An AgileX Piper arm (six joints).
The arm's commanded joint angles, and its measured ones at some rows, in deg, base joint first. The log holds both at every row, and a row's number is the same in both.
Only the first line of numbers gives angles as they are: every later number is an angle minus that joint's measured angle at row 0.
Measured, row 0:
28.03, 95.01, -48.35, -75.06, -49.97, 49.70
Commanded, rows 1 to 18:
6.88, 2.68, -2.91, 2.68, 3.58, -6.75
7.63, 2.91, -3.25, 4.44, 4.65, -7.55
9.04, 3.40, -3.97, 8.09, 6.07, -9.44
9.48, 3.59, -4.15, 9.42, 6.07, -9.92
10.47, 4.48, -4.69, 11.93, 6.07, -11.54
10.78, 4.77, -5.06, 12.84, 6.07, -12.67
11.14, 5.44, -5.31, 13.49, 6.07, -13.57
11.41, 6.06, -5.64, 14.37, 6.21, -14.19
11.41, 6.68, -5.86, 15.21, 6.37, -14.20
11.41, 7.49, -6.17, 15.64, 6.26, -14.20
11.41, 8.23, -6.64, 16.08, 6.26, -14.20
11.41, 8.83, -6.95, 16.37, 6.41, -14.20
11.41, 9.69, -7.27, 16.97, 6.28, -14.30
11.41, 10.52, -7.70, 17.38, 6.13, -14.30
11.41, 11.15, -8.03, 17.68, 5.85, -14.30
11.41, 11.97, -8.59, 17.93, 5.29, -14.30
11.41, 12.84, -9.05, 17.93, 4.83, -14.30
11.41, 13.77, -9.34, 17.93, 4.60, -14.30
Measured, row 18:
11.39, 11.10, -7.76, 16.91, 5.84, -13.90
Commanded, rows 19 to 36:
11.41, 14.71, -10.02, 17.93, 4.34, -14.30
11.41, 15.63, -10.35, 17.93, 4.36, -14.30
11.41, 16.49, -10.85, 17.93, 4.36, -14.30
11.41, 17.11, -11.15, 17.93, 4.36, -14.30
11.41, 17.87, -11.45, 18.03, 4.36, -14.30
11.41, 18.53, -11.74, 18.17, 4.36, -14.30
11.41, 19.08, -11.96, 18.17, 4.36, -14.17
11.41, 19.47, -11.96, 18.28, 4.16, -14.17
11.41, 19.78, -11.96, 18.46, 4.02, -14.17
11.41, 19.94, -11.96, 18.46, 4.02, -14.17
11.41, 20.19, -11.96, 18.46, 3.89, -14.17
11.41, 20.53, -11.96, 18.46, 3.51, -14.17
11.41, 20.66, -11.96, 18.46, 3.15, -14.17
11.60, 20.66, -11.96, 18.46, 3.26, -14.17
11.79, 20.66, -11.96, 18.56, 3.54, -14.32
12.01, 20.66, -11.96, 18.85, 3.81, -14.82
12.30, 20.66, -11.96, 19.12, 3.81, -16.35
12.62, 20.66, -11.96, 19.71, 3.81, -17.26
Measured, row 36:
11.65, 20.73, -11.56, 18.23, 4.35, -14.38
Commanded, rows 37 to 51:
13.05, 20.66, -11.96, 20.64, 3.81, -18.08
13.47, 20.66, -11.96, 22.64, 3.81, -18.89
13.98, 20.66, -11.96, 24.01, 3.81, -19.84
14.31, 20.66, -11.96, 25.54, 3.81, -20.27
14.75, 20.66, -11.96, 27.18, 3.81, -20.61
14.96, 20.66, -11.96, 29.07, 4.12, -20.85
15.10, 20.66, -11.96, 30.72, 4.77, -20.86
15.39, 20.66, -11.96, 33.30, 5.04, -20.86
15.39, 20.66, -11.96, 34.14, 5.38, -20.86
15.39, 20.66, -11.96, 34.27, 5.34, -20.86
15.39, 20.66, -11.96, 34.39, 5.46, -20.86
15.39, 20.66, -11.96, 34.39, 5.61, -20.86
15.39, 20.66, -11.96, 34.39, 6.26, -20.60
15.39, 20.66, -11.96, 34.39, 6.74, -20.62
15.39, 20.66, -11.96, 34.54, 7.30, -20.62
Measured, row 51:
15.37, 20.73, -11.66, 33.52, 5.66, -20.29
